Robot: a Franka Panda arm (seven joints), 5 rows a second.
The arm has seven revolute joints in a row. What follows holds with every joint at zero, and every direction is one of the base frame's. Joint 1 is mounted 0.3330 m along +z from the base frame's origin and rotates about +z. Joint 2 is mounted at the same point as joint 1 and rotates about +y. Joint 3 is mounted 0.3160 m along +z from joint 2 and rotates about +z. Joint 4 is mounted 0.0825 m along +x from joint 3 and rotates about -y. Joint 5 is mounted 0.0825 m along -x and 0.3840 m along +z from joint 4 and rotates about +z. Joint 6 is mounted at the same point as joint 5 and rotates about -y. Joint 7 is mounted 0.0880 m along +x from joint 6 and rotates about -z. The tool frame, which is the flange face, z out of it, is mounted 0.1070 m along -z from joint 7; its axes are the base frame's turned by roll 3.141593, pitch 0.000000 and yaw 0.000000 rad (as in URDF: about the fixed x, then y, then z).
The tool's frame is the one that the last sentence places.
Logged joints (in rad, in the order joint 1, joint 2, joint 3, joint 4, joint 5, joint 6, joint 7), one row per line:
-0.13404 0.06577 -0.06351 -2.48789 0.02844 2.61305 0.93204
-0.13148 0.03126 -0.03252 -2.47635 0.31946 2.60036 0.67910
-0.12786 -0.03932 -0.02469 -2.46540 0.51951 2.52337 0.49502
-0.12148 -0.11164 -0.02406 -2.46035 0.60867 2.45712 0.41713
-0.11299 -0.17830 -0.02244 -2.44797 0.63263 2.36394 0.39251
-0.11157 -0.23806 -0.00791 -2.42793 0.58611 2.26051 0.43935
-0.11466 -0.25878 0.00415 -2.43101 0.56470 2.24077 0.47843
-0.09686 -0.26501 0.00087 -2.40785 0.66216 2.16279 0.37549
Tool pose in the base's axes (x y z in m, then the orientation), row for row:
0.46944 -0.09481 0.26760 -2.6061 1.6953 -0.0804
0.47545 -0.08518 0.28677 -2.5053 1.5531 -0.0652
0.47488 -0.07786 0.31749 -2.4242 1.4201 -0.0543
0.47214 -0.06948 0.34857 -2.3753 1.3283 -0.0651
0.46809 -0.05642 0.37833 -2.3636 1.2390 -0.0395
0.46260 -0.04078 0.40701 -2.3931 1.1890 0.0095
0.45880 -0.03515 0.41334 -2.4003 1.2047 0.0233
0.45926 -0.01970 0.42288 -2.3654 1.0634 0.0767
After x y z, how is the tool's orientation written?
As a rotation vector, in radians.
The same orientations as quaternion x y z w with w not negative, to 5 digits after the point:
-0.83786 0.54504 -0.02585 0.01578
-0.84576 0.52431 -0.02201 0.09646
-0.85086 0.49844 -0.01906 0.16501
-0.85344 0.47726 -0.02339 0.20814
-0.86098 0.45132 -0.01439 0.23413
-0.87100 0.43275 0.00346 0.23254
-0.87060 0.43695 0.00845 0.22595
-0.87778 0.39462 0.02846 0.27011

